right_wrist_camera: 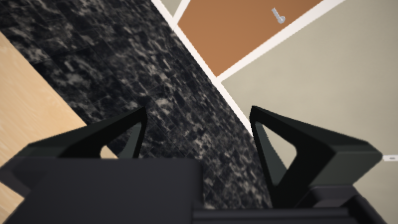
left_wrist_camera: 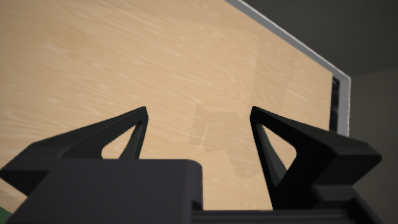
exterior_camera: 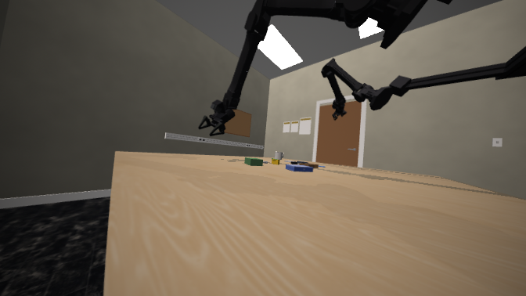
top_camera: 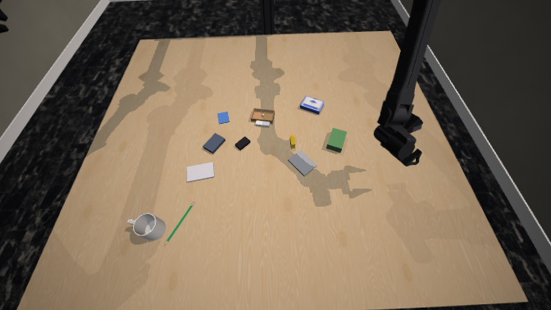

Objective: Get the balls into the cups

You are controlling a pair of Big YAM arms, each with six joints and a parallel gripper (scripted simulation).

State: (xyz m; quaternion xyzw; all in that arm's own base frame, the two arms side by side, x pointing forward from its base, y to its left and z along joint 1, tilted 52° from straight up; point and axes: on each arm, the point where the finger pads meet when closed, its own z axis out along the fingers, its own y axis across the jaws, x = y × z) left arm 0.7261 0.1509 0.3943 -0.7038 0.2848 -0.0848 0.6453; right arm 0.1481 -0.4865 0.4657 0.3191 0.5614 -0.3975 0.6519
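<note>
My left gripper is now 40 cm past the covered wooden puzzle, 51 cm to the left of it and 15 cm above it. The rest, counted from my left hand: green box: 19 cm behind, 18 cm to the right, 14 cm below; yellow block: 22 cm behind, 39 cm to the right, 14 cm below; grey box: 11 cm behind, 36 cm to the right, 15 cm below.
</note>
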